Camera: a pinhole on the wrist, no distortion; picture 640 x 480 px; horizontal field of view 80.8 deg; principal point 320.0 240.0 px. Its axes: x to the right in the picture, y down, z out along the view. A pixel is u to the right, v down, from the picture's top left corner.
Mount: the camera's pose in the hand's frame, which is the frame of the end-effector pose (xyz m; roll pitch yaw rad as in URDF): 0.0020 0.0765 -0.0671 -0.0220 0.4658 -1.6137
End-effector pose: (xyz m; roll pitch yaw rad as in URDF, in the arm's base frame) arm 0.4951 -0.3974 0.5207 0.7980 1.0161 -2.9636
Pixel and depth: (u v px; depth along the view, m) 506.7 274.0 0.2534
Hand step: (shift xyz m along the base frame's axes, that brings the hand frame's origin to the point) -0.0119 0.1790 -0.0368
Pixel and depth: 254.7 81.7 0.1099
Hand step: -0.0281 -0.0080 0.0689
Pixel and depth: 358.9 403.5 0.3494
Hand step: -0.1840 0.2147 -0.0918
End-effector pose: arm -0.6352 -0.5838 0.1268 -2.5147 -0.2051 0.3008
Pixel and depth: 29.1 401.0 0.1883
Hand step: 0.1224 0.0382 -0.1812
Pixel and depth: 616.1 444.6 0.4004
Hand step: 0.0540 0.4381 0.1530
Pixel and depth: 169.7 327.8 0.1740
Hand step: 0.0617 0.0421 -0.1187
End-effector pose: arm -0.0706 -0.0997 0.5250 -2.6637 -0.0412 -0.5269
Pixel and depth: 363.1 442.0 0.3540
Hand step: 0.2789 0.0872 -0.1361
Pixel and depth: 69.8 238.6 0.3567
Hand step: 0.0483 0.0309 -0.3762
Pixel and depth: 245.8 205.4 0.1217
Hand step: -0.0118 -0.0099 -0.0670
